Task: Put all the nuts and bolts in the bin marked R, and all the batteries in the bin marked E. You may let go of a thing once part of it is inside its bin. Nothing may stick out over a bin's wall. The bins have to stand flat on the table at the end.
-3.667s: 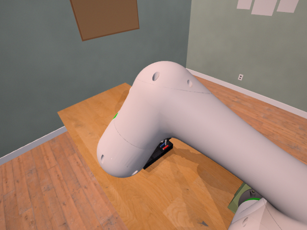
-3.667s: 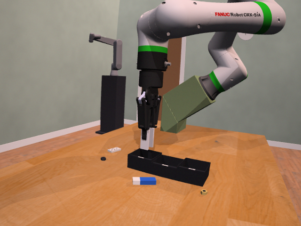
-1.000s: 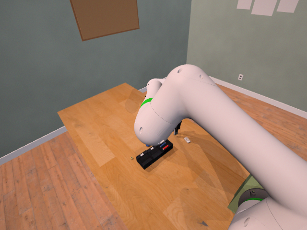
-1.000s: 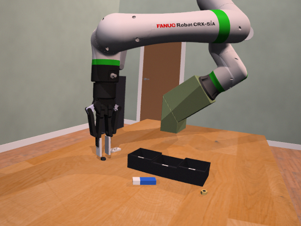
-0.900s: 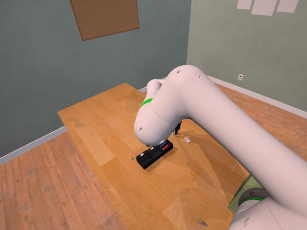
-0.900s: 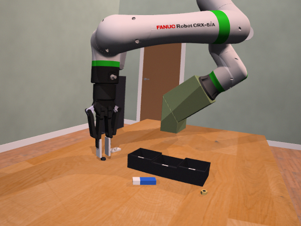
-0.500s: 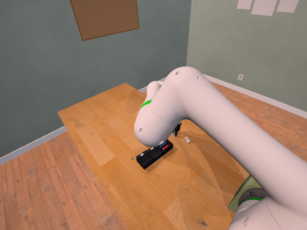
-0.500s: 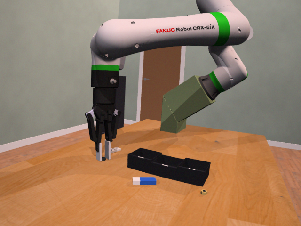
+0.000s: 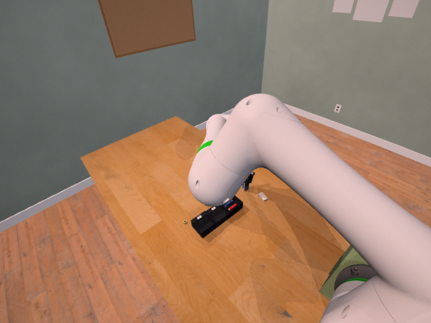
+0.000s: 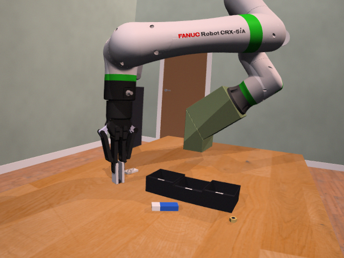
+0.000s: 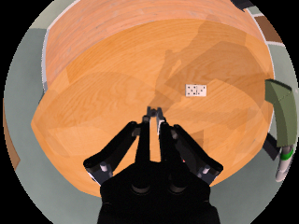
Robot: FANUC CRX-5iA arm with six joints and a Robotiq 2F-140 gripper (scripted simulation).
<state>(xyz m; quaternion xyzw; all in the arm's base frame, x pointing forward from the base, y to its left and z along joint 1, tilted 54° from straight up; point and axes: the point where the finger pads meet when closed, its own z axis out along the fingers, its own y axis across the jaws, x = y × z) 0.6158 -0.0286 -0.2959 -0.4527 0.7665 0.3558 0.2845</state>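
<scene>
Right now the black three-compartment bin is 2 cm behind my hand, 23 cm to the left of it and 1 cm below it. Also, from my hand: blue battery: 1 cm behind, 14 cm to the left, 2 cm below; black nut: 3 cm below; white domino-like tile: 10 cm behind, 2 cm to the right, 3 cm below.
</scene>
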